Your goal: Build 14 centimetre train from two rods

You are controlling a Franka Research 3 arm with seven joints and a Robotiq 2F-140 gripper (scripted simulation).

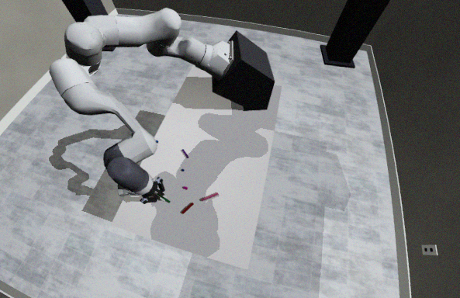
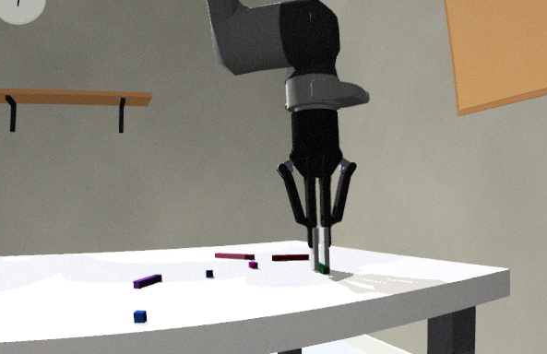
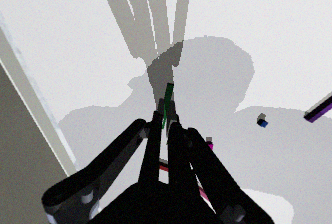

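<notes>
Right now the purple rod is 260 mm behind my hand, 60 mm to the left of it and 30 mm below it. The rest, counted from my hand: red rod: 30 mm ahead, 130 mm to the left, 30 mm below; then magenta rod: 60 mm behind, 100 mm to the left, 30 mm below; then green rod: 30 mm below.
</notes>
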